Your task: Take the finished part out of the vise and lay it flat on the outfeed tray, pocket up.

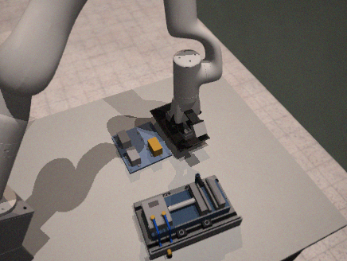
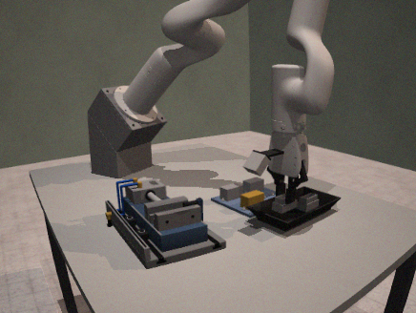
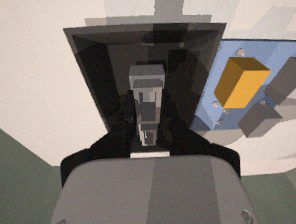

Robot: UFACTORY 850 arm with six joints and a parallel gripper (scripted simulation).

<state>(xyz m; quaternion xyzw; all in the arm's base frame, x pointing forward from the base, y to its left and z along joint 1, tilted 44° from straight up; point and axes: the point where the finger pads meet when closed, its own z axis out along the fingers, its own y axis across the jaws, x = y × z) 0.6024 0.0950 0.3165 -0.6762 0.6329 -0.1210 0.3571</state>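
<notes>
Right now the orange block is 12 cm behind my hand, 2 cm to the right of it and 6 cm below it. Also, from my hand: blue plate 17 cm behind, 2 cm to the left, 8 cm below; blue vise 9 cm behind, 30 cm to the right, 4 cm below.
</notes>
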